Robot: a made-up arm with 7 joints.
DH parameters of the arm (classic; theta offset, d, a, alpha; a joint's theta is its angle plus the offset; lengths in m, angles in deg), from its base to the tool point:
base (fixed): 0 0.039 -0.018 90
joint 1: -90 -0.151 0.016 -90
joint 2: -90 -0.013 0.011 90
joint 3: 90 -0.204 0.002 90
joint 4: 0 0.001 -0.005 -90
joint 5: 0 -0.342 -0.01 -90
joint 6: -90 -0.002 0.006 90
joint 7: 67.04 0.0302 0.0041 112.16
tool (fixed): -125.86 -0.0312 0 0
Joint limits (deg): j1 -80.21..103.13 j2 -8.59..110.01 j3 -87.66..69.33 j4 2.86..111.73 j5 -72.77..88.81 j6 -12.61..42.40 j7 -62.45..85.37
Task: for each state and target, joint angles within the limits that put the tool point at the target. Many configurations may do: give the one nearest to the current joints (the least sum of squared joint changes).
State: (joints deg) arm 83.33 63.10 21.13 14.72 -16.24 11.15 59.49
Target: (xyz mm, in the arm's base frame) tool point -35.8 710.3 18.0
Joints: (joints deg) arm 82.71 94.31 20.55 8.27 -20.06 14.51 58.72
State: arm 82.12 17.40 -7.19 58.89 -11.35 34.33 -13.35
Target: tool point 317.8 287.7 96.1
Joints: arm 39.12 13.95 12.91 101.96 -18.74 42.40 -24.04
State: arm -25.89 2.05 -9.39 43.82 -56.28 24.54 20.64
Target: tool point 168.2 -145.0 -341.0
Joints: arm -1.88 -8.59 -55.27 63.23 -54.01 5.71 23.41
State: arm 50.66 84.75 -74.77 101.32 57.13 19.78 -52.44
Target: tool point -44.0 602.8 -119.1
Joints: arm 2.56 110.01 -87.66 66.37 65.66 25.55 -57.76
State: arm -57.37 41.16 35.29 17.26 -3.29 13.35 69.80
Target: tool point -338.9 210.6 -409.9
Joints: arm -44.58 4.94 28.27 26.37 1.55 25.14 76.54
